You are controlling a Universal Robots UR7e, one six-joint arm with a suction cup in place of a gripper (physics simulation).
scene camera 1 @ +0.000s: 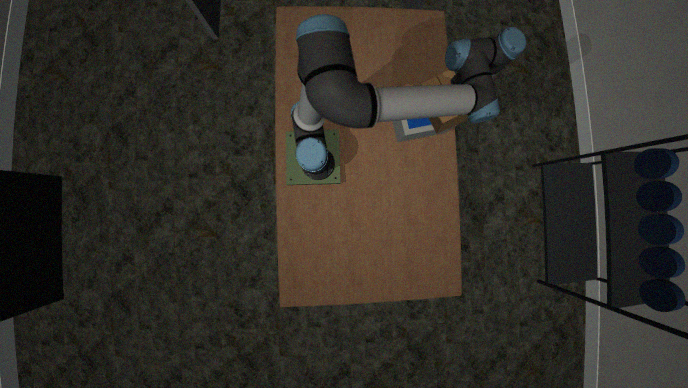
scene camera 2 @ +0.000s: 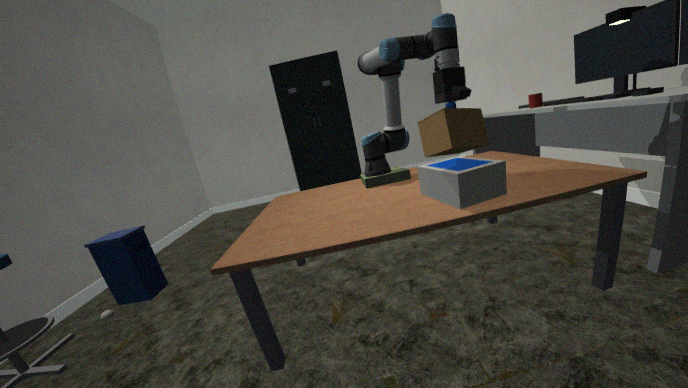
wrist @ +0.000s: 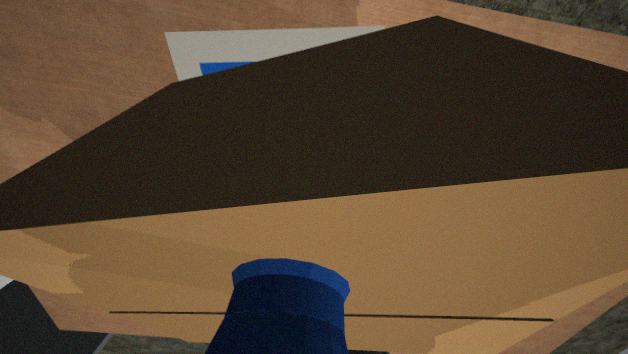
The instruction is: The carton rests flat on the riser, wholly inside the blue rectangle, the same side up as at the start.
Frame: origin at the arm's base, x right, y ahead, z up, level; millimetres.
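Seen in the pictures: hand at its tool point: point(wrist: 294, 266); arm's base at its link origin: point(scene camera 2: 378, 173).
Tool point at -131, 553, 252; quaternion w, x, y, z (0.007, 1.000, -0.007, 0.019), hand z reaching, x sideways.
Observation:
Pixels of each thing's top centre, then the offset from my tool point to it, as dx, dy, dz. Level surfaces: height alone.
- grey riser at its top centre: point(wrist: 286, 158) point(scene camera 2: 457, 163) point(scene camera 1: 425, 109) -25, -32, -179
- blue rectangle at its top centre: point(wrist: 286, 158) point(scene camera 2: 457, 163) point(scene camera 1: 425, 109) -25, -32, -179
- wooden table at its surface level: dz -299
The brown carton point(scene camera 1: 448, 123) point(scene camera 2: 452, 131) point(wrist: 350, 240) hangs tilted from my suction cup point(scene camera 2: 450, 105) point(wrist: 290, 270), which is on its seamed top face. In the scene camera 2 view the carton is above the grey riser point(scene camera 1: 399, 132) point(scene camera 2: 440, 186) point(wrist: 220, 42), with a gap between its underside and the riser top. The blue rectangle point(scene camera 1: 418, 123) point(scene camera 2: 460, 164) point(wrist: 220, 67) on the riser shows in part. The carton hides much of it in the wrist view; the arm and carton cover part of it in the scene camera 1 view.
The riser stands on the wooden table point(scene camera 1: 370, 225) point(scene camera 2: 325, 225) near one long edge. My arm's green base plate point(scene camera 1: 295, 172) point(scene camera 2: 387, 178) is near the opposite edge. A desk point(scene camera 2: 590, 132) with a monitor point(scene camera 2: 627, 42) and a red mug point(scene camera 2: 535, 100) stands beyond the table.

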